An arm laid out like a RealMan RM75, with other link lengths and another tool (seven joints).
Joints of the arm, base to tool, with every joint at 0 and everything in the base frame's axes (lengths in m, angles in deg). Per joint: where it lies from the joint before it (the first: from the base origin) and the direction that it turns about. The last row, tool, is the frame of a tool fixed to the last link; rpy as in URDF.
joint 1: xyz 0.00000 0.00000 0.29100 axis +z
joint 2: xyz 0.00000 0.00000 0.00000 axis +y
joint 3: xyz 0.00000 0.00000 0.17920 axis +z
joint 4: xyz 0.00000 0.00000 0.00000 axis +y
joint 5: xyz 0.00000 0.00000 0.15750 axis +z
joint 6: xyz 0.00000 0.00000 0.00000 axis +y
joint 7: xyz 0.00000 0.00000 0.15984 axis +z
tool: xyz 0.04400 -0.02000 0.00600 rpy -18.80 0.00 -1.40
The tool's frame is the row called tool.
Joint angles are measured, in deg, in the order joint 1, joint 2, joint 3, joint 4, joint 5, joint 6, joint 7. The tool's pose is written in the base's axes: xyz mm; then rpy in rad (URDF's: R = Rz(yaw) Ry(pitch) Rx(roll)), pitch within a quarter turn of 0, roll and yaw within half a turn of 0. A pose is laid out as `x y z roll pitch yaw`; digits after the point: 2 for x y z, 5 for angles.
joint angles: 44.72 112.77 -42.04 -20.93 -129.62 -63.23 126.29
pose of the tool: 235.69 282.17 37.61 2.98129 0.36737 -1.18587
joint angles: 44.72 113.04 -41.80 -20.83 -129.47 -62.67 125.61
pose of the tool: 235.66 283.11 36.33 2.98524 0.37377 -1.17860
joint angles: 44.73 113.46 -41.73 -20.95 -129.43 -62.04 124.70
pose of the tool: 235.64 284.30 34.76 2.99411 0.37698 -1.16227
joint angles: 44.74 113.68 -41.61 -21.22 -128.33 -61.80 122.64
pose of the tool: 233.62 287.95 34.68 2.99901 0.39123 -1.12883
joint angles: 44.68 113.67 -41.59 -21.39 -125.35 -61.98 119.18
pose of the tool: 228.51 294.10 35.64 2.99403 0.42424 -1.08135
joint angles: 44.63 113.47 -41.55 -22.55 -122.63 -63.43 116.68
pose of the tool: 220.88 300.72 39.72 2.98300 0.45717 -1.03356
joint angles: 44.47 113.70 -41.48 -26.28 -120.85 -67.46 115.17
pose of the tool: 207.14 306.21 46.34 2.95859 0.47874 -0.96279
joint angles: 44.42 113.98 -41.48 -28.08 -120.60 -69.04 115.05
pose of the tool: 201.63 307.59 48.57 2.95074 0.48255 -0.93634
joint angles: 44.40 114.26 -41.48 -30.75 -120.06 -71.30 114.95
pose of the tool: 193.26 310.15 52.89 2.94176 0.49128 -0.89631
